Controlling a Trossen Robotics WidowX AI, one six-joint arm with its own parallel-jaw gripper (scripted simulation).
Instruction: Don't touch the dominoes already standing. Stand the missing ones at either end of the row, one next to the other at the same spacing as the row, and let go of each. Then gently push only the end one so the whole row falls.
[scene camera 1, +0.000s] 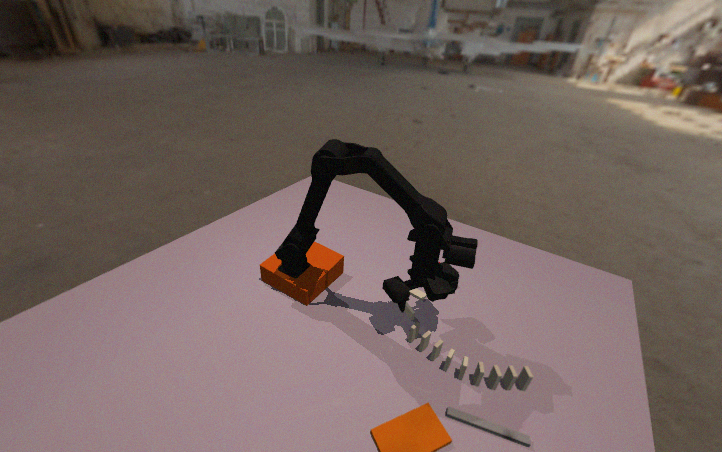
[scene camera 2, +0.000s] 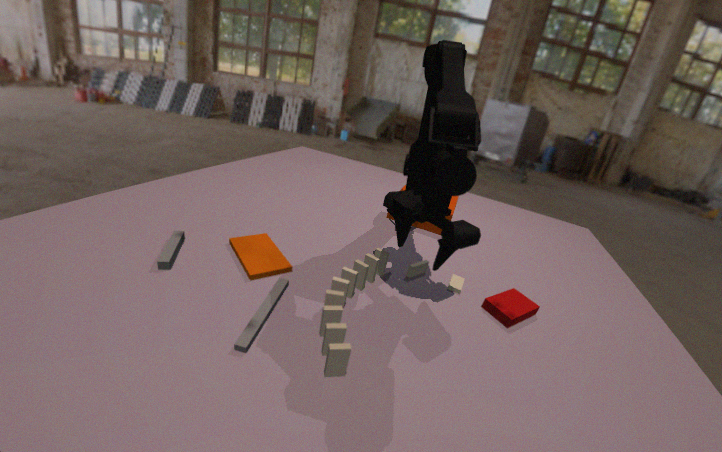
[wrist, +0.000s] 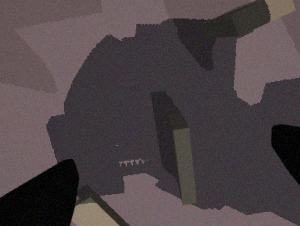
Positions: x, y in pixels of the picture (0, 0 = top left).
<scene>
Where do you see my gripper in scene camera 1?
417, 305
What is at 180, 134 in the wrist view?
A domino.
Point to my gripper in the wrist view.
At 175, 152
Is my gripper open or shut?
Open.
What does my gripper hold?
Nothing.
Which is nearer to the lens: the domino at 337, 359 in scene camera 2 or the orange flat plate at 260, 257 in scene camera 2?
The domino.
</scene>
